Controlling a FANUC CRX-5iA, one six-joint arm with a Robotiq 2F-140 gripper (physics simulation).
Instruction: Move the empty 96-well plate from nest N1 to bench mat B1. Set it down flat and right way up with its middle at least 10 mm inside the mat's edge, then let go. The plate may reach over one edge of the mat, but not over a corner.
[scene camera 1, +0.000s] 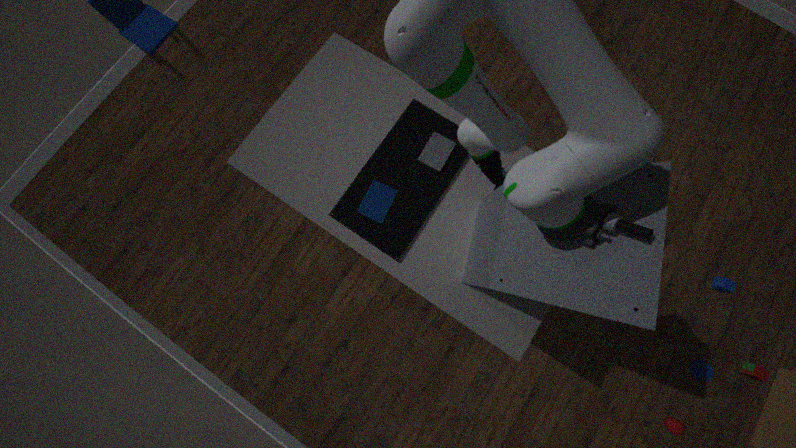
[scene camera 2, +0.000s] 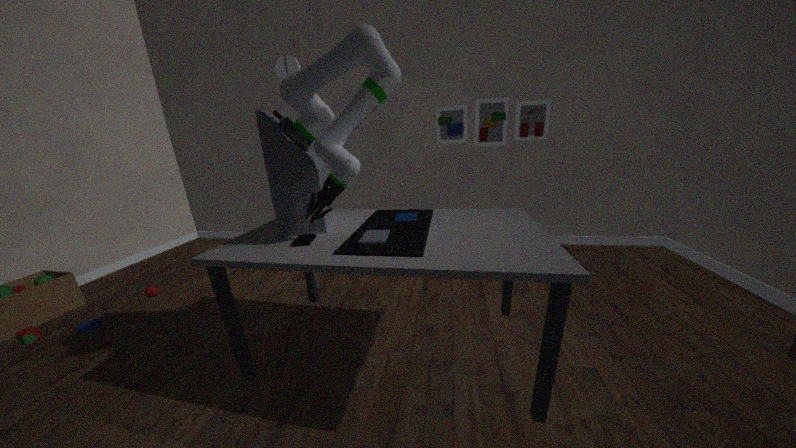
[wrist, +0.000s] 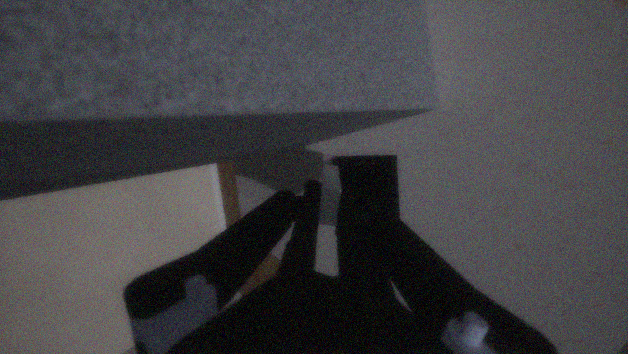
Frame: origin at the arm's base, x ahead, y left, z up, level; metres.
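Where they show: gripper, fingertip midpoint: (scene camera 2: 305, 225) (wrist: 328, 178); arm's base, origin of the base link: (scene camera 1: 565, 214) (scene camera 2: 295, 141).
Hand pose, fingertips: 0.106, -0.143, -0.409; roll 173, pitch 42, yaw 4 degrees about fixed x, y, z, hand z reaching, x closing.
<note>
Things, the pixels of their top centre, and the offset from my fingertips, as dx, dy, dz. "spot": a spot on its surface instead. Level surfaces: height alone.
- pale flat rectangle, surface spot: (scene camera 2: 374, 236) (scene camera 1: 438, 148) spot: +0.368, +0.037, -0.042
- blue rectangle, surface spot: (scene camera 1: 377, 201) (scene camera 2: 406, 216) spot: +0.392, +0.415, -0.052
- black board, its level: dz -0.054
- pale table, its level: dz -0.067
- small dark rectangle, surface spot: (scene camera 2: 303, 239) spot: +0.024, -0.055, -0.054
My gripper (scene camera 1: 499, 181) (scene camera 2: 314, 218) (wrist: 328, 178) is shut with nothing between its fingers. It hangs above the table, between the slanted grey panel and the black board. A pale flat rectangle (scene camera 1: 437, 150) (scene camera 2: 374, 236) lies on the black board and may be the plate; its wells are too small to see. A blue rectangle (scene camera 1: 377, 201) (scene camera 2: 406, 216) lies apart from it on the same board and may be mat B1. Labels for N1 and B1 cannot be read. Neither rectangle can be made out in the wrist view. My fingers are well apart from both.
The black board (scene camera 1: 389, 239) (scene camera 2: 414, 248) lies on the pale table (scene camera 1: 289, 128) (scene camera 2: 490, 244). The large grey panel (scene camera 1: 562, 278) (scene camera 2: 281, 172) (wrist: 200, 55) stands close beside my gripper. A small dark rectangle (scene camera 2: 303, 239) lies near the panel's foot. A blue chair (scene camera 1: 149, 28) stands beyond the table.
</note>
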